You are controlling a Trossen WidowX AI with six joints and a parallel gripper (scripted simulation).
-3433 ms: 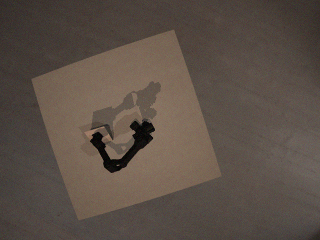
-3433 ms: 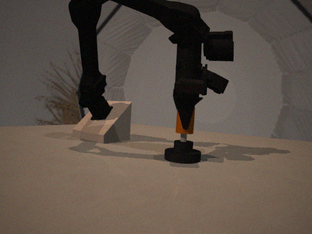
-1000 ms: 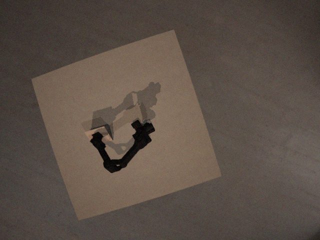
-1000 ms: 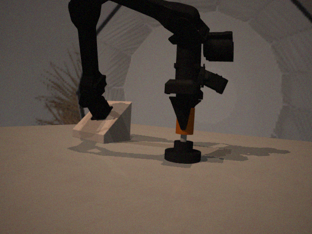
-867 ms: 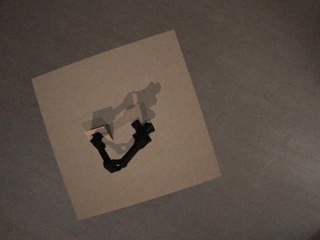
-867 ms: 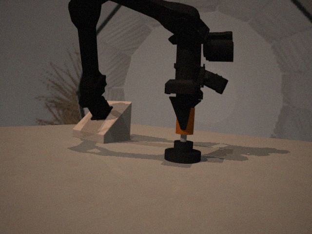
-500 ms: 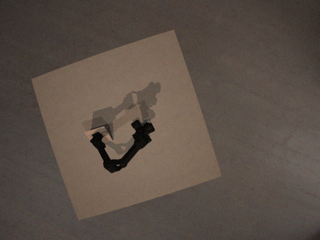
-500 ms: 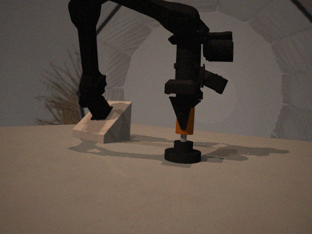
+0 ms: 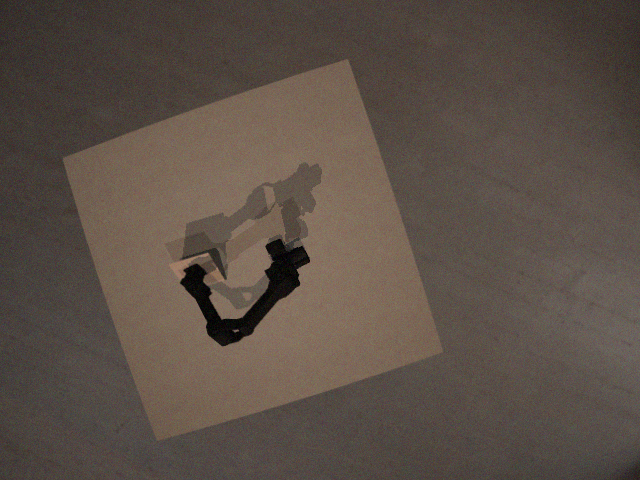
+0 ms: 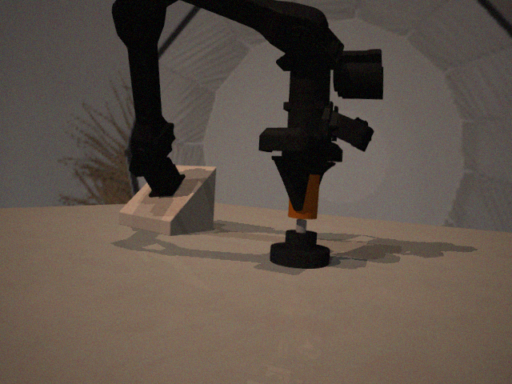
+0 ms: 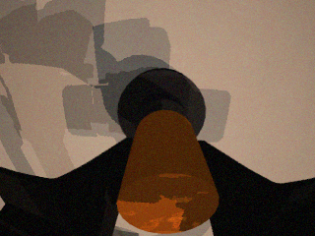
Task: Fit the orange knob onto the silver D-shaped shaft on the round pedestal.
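My gripper tip is now 30 mm below the orange knob. Also, from my gripper tip: black round pedestal: 40 mm below.
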